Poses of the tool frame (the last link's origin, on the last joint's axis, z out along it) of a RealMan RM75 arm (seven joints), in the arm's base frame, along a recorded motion.
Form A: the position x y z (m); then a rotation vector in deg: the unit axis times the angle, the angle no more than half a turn.
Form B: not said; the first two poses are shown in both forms.
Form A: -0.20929 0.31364 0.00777 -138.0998 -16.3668 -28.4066
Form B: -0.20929 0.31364 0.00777 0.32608 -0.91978 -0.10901 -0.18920
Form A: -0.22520 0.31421 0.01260 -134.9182 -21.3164 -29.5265
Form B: -0.22520 0.31421 0.01260 0.34410 -0.90649 -0.14322 -0.19838
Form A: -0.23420 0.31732 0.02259 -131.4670 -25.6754 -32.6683
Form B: -0.23420 0.31732 0.02259 0.35937 -0.88981 -0.17378 -0.22111
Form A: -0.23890 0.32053 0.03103 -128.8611 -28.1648 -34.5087
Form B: -0.23890 0.32053 0.03103 0.37183 -0.87736 -0.19176 -0.23496
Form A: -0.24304 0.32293 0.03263 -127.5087 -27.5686 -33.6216
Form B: -0.24304 0.32293 0.03263 0.38496 -0.87355 -0.18887 -0.23034
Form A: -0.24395 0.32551 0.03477 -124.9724 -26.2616 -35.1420
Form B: -0.24395 0.32551 0.03477 0.40315 -0.86347 -0.18145 -0.24281
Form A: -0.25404 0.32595 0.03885 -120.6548 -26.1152 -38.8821
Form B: -0.25404 0.32595 0.03885 0.42714 -0.84290 -0.18244 -0.27163
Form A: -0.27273 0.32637 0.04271 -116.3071 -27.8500 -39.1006
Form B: -0.27273 0.32637 0.04271 0.45535 -0.82297 -0.19706 -0.27667
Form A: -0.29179 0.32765 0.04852 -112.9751 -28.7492 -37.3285
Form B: -0.29179 0.32765 0.04852 0.48171 -0.80881 -0.20582 -0.26724
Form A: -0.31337 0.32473 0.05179 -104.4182 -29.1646 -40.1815
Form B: -0.31337 0.32473 0.05179 0.53272 -0.76429 -0.21347 -0.29411
